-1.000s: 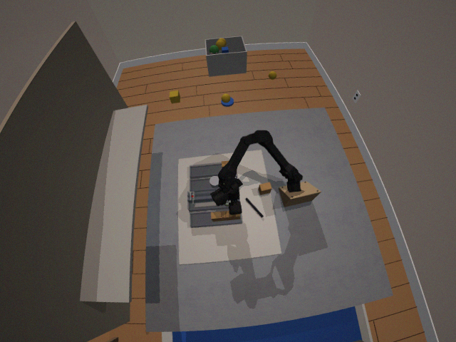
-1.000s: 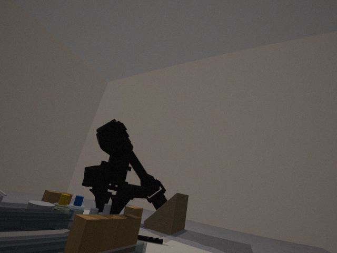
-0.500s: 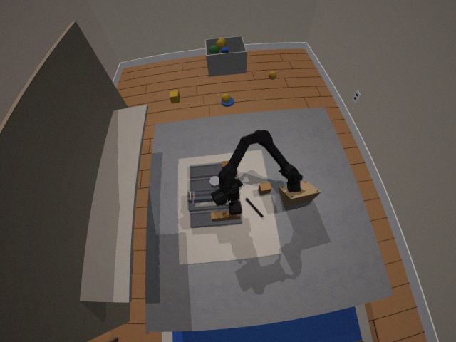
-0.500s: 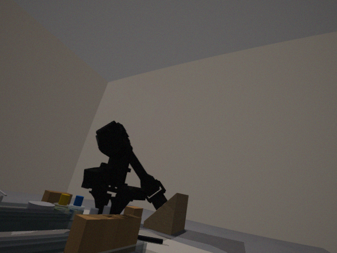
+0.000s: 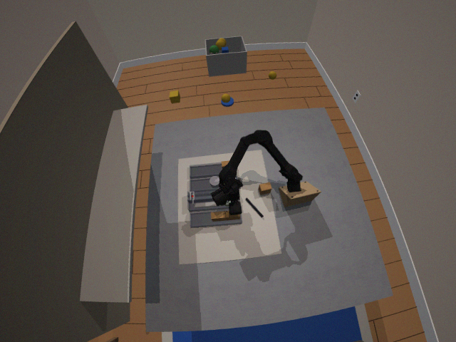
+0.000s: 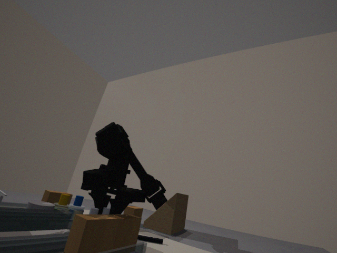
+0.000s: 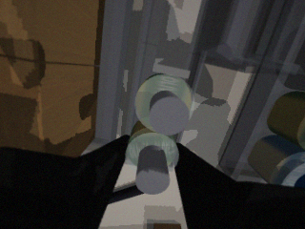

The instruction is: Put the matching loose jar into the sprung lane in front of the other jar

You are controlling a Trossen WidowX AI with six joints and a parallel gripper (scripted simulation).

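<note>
Right now my gripper tip is 11 cm past the black rod, 3 cm to the right of it and 3 cm above it. From my gripper tip the other things lie so: red mark: 23 cm ahead, 4 cm above, 2 cm to the right; then lane rack: 14 cm ahead, 2 cm to the right, 1 cm below.
</note>
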